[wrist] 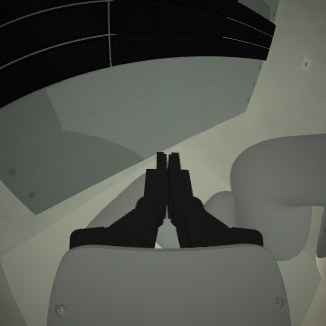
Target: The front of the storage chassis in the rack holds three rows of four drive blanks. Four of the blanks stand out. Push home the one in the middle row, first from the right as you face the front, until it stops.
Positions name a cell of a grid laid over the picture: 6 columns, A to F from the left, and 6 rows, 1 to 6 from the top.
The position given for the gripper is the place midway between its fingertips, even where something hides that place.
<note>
In view: the gripper (D4) and a grey rack (B2).
</note>
